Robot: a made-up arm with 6 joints.
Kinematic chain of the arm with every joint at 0, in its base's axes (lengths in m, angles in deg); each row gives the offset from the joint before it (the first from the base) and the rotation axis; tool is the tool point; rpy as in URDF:
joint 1: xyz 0 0 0.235 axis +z
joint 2: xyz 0 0 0 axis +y
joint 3: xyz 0.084 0 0.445 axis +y
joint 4: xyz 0.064 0 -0.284 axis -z
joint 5: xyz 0 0 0 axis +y
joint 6: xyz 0.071 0 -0.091 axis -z
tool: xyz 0 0 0 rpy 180 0 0
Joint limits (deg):
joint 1: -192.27..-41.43
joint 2: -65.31..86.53
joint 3: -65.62..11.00
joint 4: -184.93..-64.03
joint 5: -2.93..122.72
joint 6: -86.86..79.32
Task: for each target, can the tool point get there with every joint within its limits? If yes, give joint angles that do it. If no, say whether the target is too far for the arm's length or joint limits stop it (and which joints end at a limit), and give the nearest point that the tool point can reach.
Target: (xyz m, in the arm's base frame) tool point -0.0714 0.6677 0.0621
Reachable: no: joint limits stop it (at a limit: joint 1, joint 5) | nearest point -0.1824 0.1573 0.0621 | short by 0.522 m
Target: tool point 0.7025 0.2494 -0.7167
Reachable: no: too far | nearest point 0.3443 -0.2064 -0.1985 | short by 0.778 m
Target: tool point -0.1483 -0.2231 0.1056
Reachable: yes | joints -106.91 54.39 -5.79 -133.98 105.89 6.79
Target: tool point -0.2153 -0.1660 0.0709
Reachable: yes | joints -137.65 50.44 -16.52 -153.78 63.93 -3.72
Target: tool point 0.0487 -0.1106 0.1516
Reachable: yes | joints -91.04 62.51 0.54 -111.27 9.82 26.80
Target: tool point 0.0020 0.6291 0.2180
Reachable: no: joint limits stop it (at a limit: joint 2, joint 3, joint 4, joint 5) | nearest point 0.0005 0.1599 0.3365 | short by 0.484 m
